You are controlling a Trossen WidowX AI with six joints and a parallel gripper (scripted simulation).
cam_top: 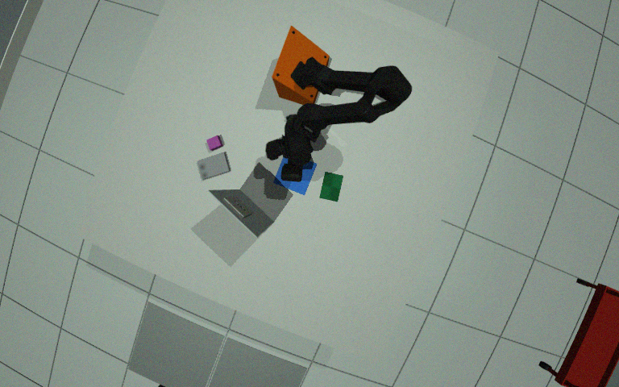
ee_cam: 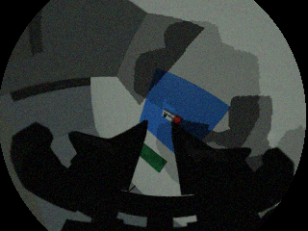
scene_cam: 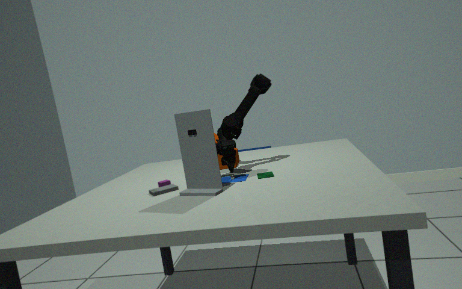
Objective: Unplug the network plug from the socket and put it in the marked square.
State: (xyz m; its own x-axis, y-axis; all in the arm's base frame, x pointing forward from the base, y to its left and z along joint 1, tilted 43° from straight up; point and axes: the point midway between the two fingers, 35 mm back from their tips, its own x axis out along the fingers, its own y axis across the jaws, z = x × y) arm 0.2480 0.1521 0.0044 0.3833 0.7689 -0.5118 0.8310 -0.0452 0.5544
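The network plug is 3 cm below my gripper tip. The rest, counted from my gripper tip: blue marked square: 4 cm below; then green flat patch: 2 cm behind, 14 cm to the left, 4 cm below; then grey upright panel: 18 cm ahead, 7 cm to the right, 11 cm above.
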